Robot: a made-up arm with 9 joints. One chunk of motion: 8 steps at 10 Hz.
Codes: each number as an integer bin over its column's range. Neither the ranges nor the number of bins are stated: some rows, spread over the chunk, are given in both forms.
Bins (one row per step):
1: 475 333 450 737 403 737
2: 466 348 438 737 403 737
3: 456 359 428 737 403 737
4: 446 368 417 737 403 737
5: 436 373 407 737 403 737
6: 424 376 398 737 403 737
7: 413 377 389 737 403 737
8: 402 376 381 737 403 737
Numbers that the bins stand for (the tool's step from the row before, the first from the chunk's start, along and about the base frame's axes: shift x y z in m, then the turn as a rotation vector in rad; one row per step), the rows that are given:
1: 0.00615 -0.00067 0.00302 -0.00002 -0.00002 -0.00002
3: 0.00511 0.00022 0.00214 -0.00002 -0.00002 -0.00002
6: 0.00334 0.00080 0.00094 -0.00002 -0.00002 -0.00002
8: 0.00213 0.00080 0.00026 -0.00002 -0.00002 -0.00002
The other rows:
2: 0.00566 -0.00016 0.00254 -0.00002 -0.00002 -0.00002
4: 0.00455 0.00052 0.00170 -0.00002 -0.00002 -0.00002
5: 0.00400 0.00069 0.00130 -0.00002 -0.00002 -0.00002
7: 0.00274 0.00083 0.00058 -0.00002 -0.00002 -0.00002

